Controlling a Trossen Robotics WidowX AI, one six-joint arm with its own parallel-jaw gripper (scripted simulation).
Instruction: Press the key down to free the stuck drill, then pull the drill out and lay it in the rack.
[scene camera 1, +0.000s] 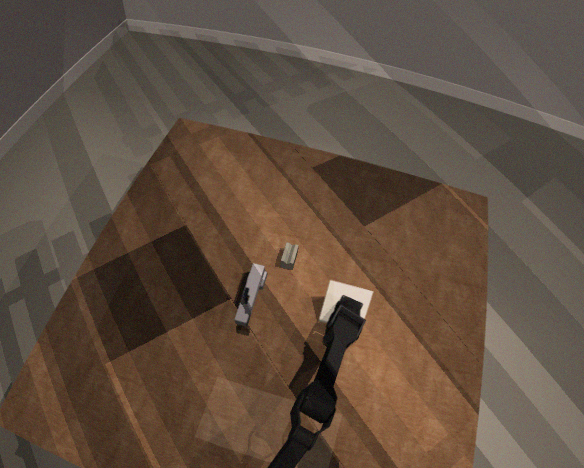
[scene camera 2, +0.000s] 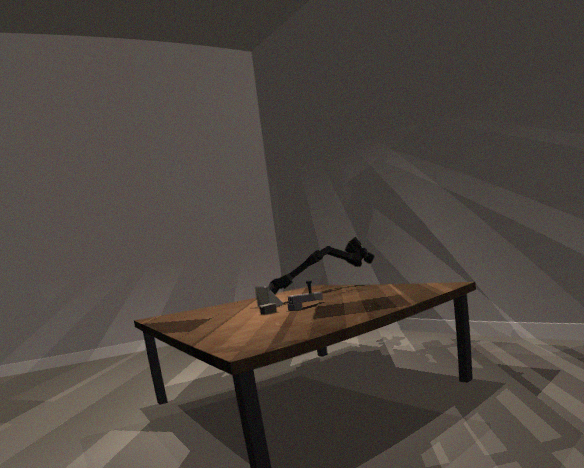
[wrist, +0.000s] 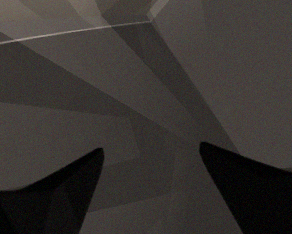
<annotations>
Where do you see a grey drill block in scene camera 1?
256, 279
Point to the gripper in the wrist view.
151, 149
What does the gripper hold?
Nothing.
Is the gripper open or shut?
Open.
</annotations>
